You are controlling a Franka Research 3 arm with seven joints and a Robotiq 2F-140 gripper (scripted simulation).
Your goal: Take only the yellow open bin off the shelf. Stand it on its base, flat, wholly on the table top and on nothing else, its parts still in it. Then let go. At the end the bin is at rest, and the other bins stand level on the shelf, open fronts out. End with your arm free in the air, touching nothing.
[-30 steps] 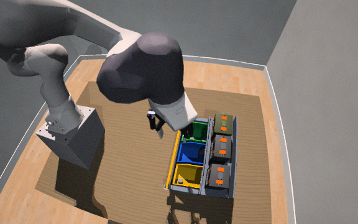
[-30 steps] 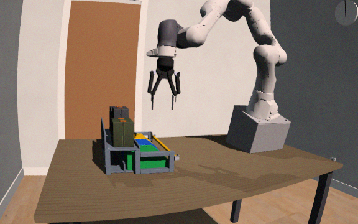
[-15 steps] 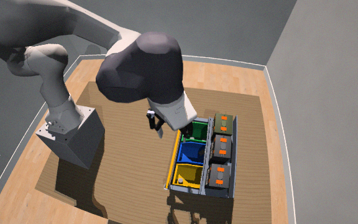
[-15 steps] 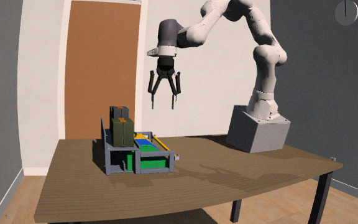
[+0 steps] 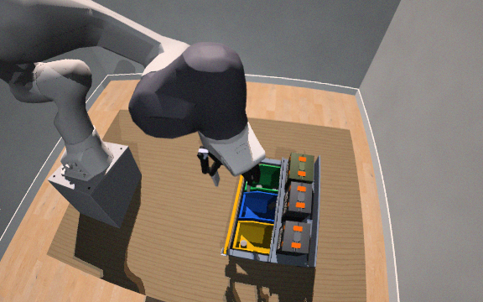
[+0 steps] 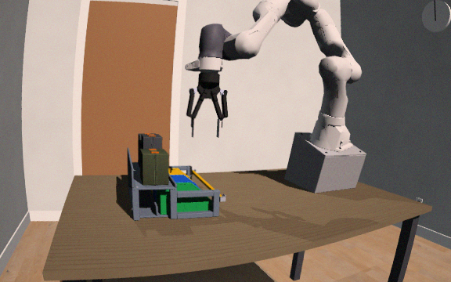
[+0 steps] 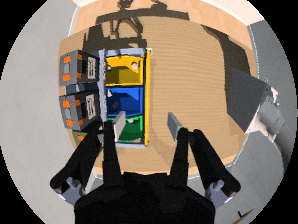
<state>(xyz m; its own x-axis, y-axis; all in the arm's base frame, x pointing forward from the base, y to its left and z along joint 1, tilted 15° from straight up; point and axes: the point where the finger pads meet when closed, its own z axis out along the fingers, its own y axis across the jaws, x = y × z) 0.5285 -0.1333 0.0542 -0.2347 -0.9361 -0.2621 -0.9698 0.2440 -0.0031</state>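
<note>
Right now my hand is 19 cm above the yellow rail. Also, from my hand: yellow open bin: 8 cm ahead, 13 cm to the right, 21 cm below; then blue bin: 10 cm ahead, 2 cm to the right, 21 cm below; then green bin: 13 cm ahead, 8 cm to the left, 21 cm below.
</note>
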